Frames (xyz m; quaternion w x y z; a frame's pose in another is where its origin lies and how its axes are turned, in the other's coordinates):
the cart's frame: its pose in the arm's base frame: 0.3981 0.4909 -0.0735 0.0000 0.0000 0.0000 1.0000
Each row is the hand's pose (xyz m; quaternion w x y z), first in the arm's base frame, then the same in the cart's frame.
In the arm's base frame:
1: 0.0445 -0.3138 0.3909 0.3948 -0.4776 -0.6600 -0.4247
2: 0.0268 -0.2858 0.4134 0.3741 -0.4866 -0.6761 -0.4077
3: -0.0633 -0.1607 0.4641 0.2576 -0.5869 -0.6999 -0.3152
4: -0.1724 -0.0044 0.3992 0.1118 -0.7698 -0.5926 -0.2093
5: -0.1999 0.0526 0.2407 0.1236 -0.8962 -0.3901 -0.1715
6: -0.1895 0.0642 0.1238 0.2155 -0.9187 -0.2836 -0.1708
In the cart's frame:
1: 0.3536 0.8047 0.4644 0.4247 0.6600 -0.4776 0.3948
2: 0.3713 0.7767 0.4869 0.4077 0.6761 -0.4866 0.3741
3: 0.4614 0.6516 0.5376 0.3152 0.6999 -0.5869 0.2576
4: 0.5705 0.4953 0.4727 0.2093 0.5926 -0.7698 0.1118
5: 0.5980 0.4383 0.3142 0.1715 0.3901 -0.8962 0.1236
6: 0.5876 0.4267 0.1973 0.1708 0.2836 -0.9187 0.2155

